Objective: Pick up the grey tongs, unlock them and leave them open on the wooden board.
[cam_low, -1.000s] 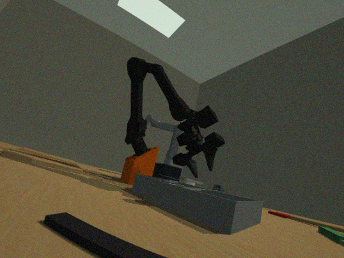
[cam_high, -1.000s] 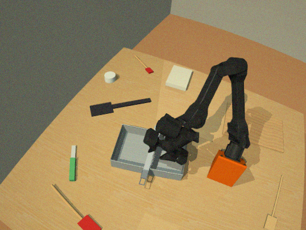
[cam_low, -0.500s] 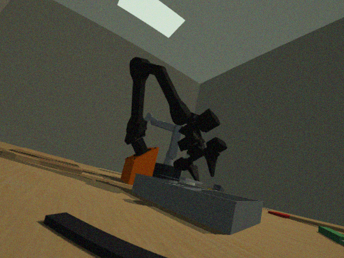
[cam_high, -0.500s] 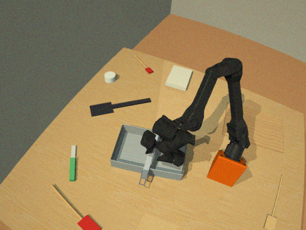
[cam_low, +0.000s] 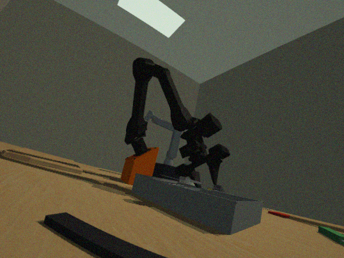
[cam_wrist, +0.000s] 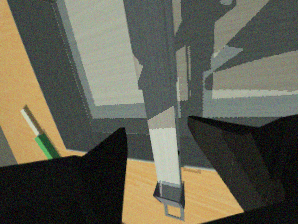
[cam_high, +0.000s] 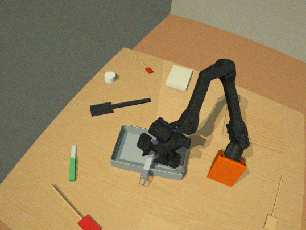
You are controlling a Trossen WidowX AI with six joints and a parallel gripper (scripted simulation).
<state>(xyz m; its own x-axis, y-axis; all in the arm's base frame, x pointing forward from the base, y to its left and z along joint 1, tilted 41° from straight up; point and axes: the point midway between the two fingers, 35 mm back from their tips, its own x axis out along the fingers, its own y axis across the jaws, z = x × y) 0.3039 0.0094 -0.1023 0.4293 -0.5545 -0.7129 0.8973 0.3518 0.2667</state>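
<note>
Right now the grey roasting tin is 50 mm to the right of my gripper tip, 30 mm below it and 10 mm ahead of it. Also, from my gripper tip: wooden board (460 mm behind, 420 mm to the right, 50 mm below); then black spatula (270 mm ahead, 260 mm to the right, 60 mm below); then white block (610 mm to the right, 50 mm below, 30 mm ahead).
</note>
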